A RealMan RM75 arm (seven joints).
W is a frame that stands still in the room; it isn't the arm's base.
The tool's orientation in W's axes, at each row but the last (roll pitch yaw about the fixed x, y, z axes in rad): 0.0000, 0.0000, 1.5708; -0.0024, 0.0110, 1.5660; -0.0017, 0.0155, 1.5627; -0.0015, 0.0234, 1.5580; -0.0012, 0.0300, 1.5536; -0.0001, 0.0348, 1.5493; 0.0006, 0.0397, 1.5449; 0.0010, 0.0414, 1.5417
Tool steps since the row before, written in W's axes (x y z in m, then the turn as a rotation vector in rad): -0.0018, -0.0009, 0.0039, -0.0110, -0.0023, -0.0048; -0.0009, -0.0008, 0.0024, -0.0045, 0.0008, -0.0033; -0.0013, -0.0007, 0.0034, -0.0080, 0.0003, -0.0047; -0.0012, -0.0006, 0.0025, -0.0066, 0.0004, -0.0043; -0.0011, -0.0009, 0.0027, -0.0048, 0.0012, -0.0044; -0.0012, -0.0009, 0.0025, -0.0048, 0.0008, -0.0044; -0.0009, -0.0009, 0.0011, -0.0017, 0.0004, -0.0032; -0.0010, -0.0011, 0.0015, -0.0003, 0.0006, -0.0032
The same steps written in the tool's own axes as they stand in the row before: -0.0009, 0.0018, 0.0039, -0.0023, 0.0110, -0.0048; -0.0008, 0.0009, 0.0024, 0.0008, 0.0045, -0.0033; -0.0008, 0.0013, 0.0034, 0.0003, 0.0080, -0.0047; -0.0007, 0.0012, 0.0025, 0.0004, 0.0066, -0.0043; -0.0010, 0.0011, 0.0027, 0.0012, 0.0048, -0.0044; -0.0010, 0.0012, 0.0025, 0.0008, 0.0048, -0.0044; -0.0010, 0.0009, 0.0011, 0.0005, 0.0017, -0.0032; -0.0012, 0.0010, 0.0015, 0.0007, 0.0003, -0.0032
